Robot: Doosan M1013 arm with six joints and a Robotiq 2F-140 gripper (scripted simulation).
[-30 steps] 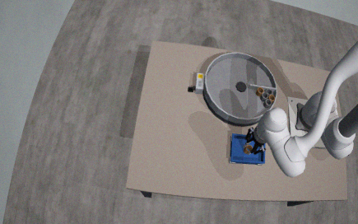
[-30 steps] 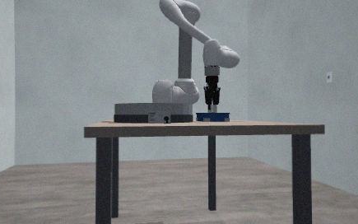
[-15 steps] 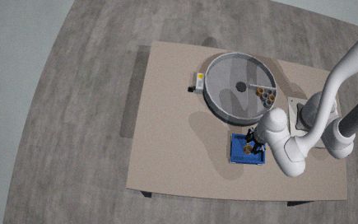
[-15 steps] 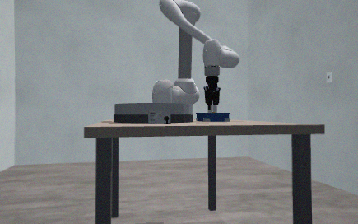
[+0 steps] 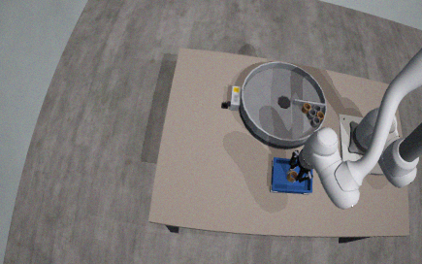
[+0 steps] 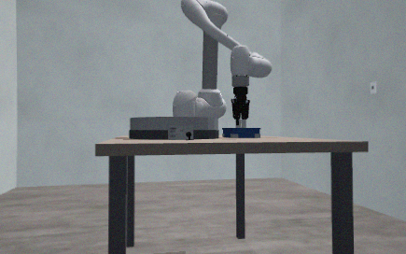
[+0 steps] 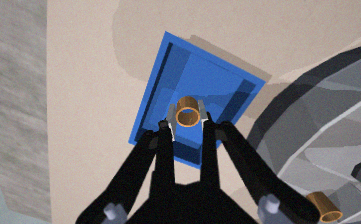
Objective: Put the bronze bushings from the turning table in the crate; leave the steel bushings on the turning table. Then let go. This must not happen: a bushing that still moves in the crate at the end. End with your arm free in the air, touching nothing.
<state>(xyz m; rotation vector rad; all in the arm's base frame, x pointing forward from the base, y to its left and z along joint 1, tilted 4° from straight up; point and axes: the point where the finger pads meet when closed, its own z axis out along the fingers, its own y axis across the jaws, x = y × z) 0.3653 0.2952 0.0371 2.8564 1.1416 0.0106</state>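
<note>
The blue crate is 40 mm below my hand. Also, from my hand: grey turning table (110 mm ahead, 340 mm to the right, 10 mm below).
</note>
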